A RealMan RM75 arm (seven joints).
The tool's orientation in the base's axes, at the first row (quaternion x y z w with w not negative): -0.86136, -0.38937, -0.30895, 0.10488
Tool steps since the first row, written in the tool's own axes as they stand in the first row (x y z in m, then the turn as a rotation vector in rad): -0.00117, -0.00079, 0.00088, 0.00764, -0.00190, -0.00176; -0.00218, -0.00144, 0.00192, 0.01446, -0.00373, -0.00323; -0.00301, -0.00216, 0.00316, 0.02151, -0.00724, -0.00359; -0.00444, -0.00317, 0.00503, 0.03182, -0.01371, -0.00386; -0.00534, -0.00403, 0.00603, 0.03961, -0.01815, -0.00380; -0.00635, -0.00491, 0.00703, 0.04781, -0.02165, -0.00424; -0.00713, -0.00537, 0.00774, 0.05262, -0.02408, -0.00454
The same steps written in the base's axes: -0.00078, 0.00019, -0.00146, 0.00167, 0.00517, 0.00596; -0.00130, 0.00046, -0.00294, 0.00312, 0.00992, 0.01120; -0.00169, 0.00096, -0.00446, 0.00394, 0.01641, 0.01560; -0.00231, 0.00157, -0.00687, 0.00427, 0.02691, 0.02175; -0.00295, 0.00202, -0.00827, 0.00498, 0.03465, 0.02622; -0.00366, 0.00243, -0.00973, 0.00635, 0.04179, 0.03139; -0.00407, 0.00256, -0.01079, 0.00686, 0.04622, 0.03443
